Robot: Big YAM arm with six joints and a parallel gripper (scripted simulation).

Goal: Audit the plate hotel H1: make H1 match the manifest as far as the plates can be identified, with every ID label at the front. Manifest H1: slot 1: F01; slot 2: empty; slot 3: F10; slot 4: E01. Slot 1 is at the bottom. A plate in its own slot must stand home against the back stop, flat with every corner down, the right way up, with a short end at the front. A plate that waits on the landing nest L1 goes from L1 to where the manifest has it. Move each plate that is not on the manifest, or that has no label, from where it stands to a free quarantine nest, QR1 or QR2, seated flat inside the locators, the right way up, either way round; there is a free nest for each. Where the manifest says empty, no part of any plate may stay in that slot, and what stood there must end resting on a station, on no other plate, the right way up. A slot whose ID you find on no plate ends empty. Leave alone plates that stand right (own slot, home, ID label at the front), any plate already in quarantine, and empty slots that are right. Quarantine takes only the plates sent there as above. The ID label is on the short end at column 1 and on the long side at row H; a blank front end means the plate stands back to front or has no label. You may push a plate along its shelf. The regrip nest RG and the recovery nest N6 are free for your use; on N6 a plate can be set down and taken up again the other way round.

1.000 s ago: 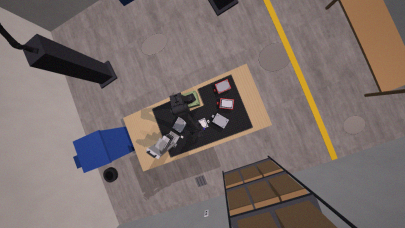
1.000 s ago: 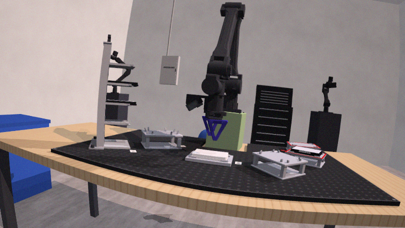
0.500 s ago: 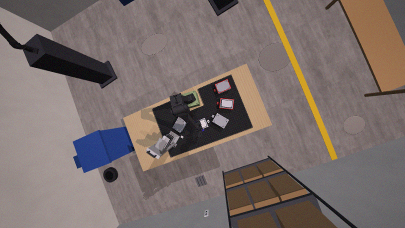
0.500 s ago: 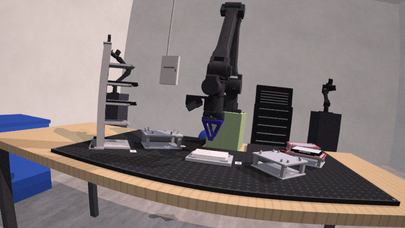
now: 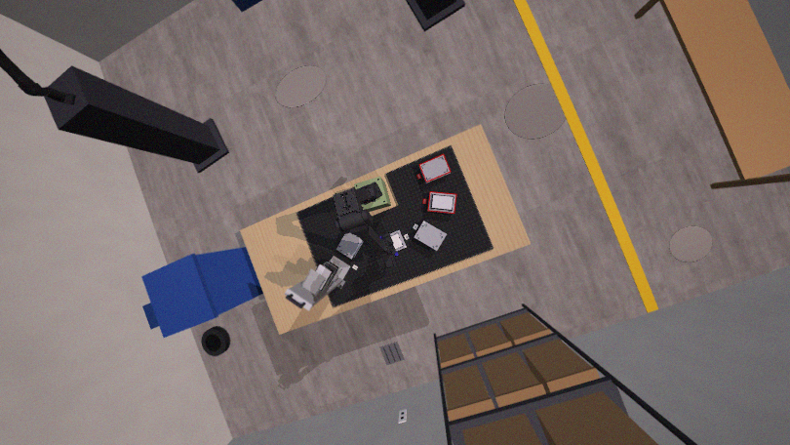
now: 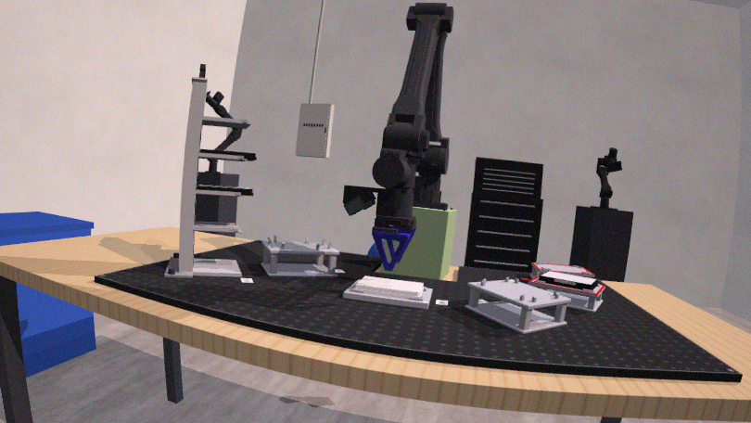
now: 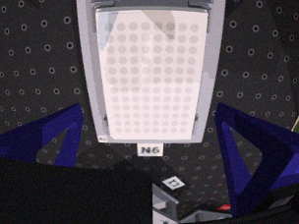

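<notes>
My gripper is now 5 cm above the white well plate. Also, from my hand: A1 corner mark 7 cm to the left, 6 cm below, 6 cm ahead; then flat grey nest 7 cm below; then N6 tag 11 cm to the left, 7 cm below, 1 cm ahead.
</notes>
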